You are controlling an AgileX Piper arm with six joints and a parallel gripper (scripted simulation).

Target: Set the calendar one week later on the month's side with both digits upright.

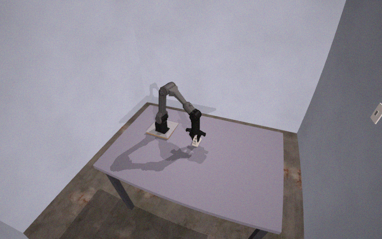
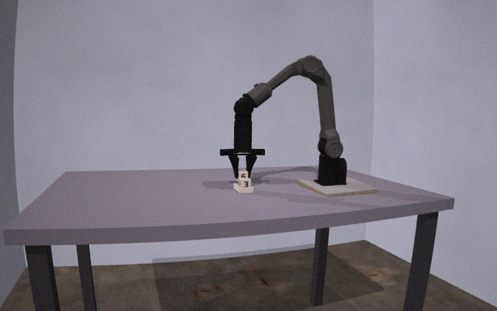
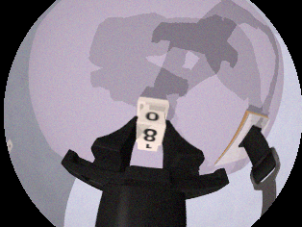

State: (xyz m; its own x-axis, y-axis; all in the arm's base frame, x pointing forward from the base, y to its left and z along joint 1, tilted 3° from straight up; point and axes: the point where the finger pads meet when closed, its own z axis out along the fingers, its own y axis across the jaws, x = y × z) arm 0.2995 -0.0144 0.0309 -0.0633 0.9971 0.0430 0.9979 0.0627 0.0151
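The tray is 3 cm below my hand and 2 cm to the left of it. From my hand the other things lie so: cream cube (right at my hand).
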